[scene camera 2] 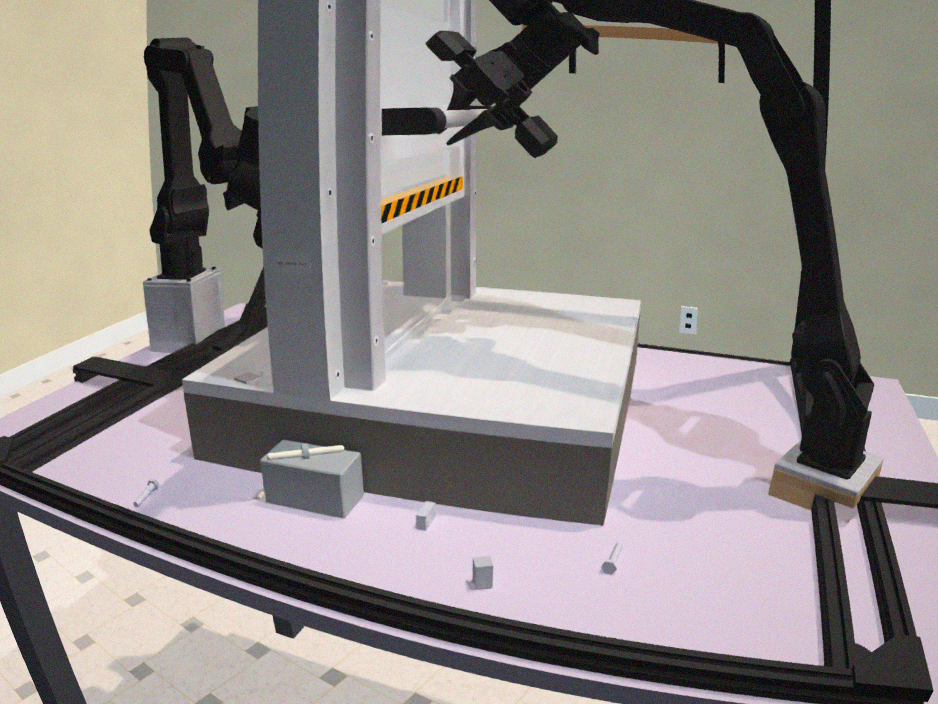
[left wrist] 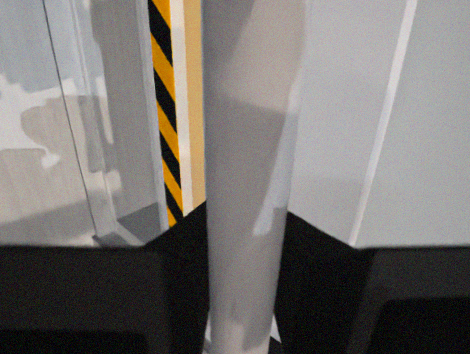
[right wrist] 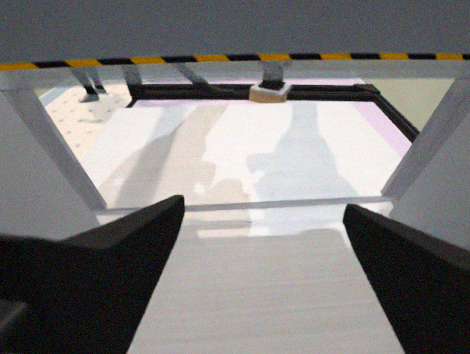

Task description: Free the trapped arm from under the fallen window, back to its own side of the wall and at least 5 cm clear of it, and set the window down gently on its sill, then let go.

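Places are measured from the left arm's base along level axes (x ahead, y left, z up), in centimetres.
Where they show: left gripper, between the fingertips: (scene camera 2: 443, 138); right gripper, between the fingertips: (right wrist: 263, 207); left arm's base, origin of its link: (scene camera 2: 831, 460) (right wrist: 271, 85); right arm's base, origin of its link: (scene camera 2: 181, 274).
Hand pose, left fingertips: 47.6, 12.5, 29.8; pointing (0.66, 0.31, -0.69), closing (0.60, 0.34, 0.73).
Observation:
Things, the pixels of their top centre, and the offset from my left fingertips, as dx, dy, dz. "*": a spot on its surface instead.
- window, a spot on its surface: (scene camera 2: 420, 162) * -0.1, +3.6, -2.7
- orange striped lower edge, a spot on its surface: (left wrist: 166, 100) (right wrist: 287, 31) (scene camera 2: 420, 197) * -0.2, +3.7, -6.9
- window's round pale handle bar, centre of its top: (left wrist: 276, 252) (scene camera 2: 462, 109) -3.1, -0.1, +3.6
The window (scene camera 2: 420, 162) (right wrist: 235, 30) hangs raised in its frame, its black and orange striped lower edge (scene camera 2: 422, 198) (left wrist: 166, 100) (right wrist: 275, 57) well above the sill (right wrist: 240, 205). My left gripper (scene camera 2: 467, 121) (left wrist: 237, 207) is shut on the window's round pale handle bar (left wrist: 247, 165), at the upper middle in scene camera 2. The right arm (scene camera 2: 172, 151) stands at the left of the wall, partly hidden by the near post. My right gripper (right wrist: 263, 207) is open and empty, its fingers over the pale platform top on the near side of the sill in the right wrist view; scene camera 2 hides its fingertips.
Grey wall posts (scene camera 2: 295, 227) (right wrist: 30, 150) flank the opening on a thick platform (scene camera 2: 484, 469). In front of it lie a grey block (scene camera 2: 310, 484) with a cream stick on top, small grey blocks (scene camera 2: 482, 572) (scene camera 2: 425, 516) and bolts (scene camera 2: 611, 559) (scene camera 2: 146, 492). Black rails edge the table.

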